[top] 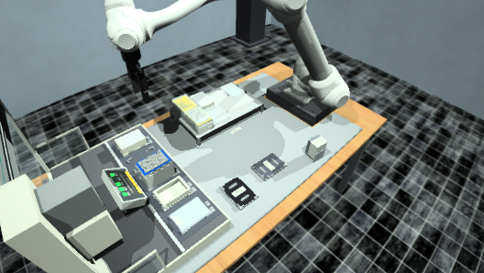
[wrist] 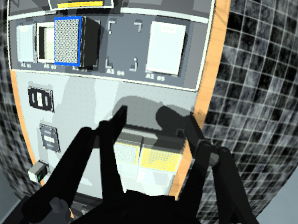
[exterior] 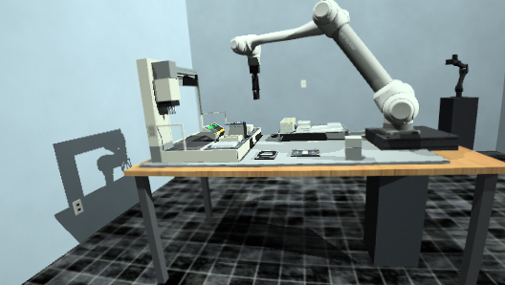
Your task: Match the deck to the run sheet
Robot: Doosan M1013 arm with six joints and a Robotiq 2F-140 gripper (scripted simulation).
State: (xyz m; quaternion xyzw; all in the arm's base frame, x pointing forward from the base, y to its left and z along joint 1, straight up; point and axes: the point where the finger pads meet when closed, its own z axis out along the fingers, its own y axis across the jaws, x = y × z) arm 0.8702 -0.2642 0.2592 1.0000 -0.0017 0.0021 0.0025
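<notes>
Now: hand 11 cm short of the white deep-well block and 23 cm above it. From my hand the other things lie so: clear cover: 22 cm behind, 10 cm to the left, 19 cm below; then yellow-rimmed tip rack: 23 cm behind, 11 cm to the left, 21 cm below; then blue-rimmed tip rack: 10 cm ahead, 24 cm to the left, 19 cm below.
</notes>
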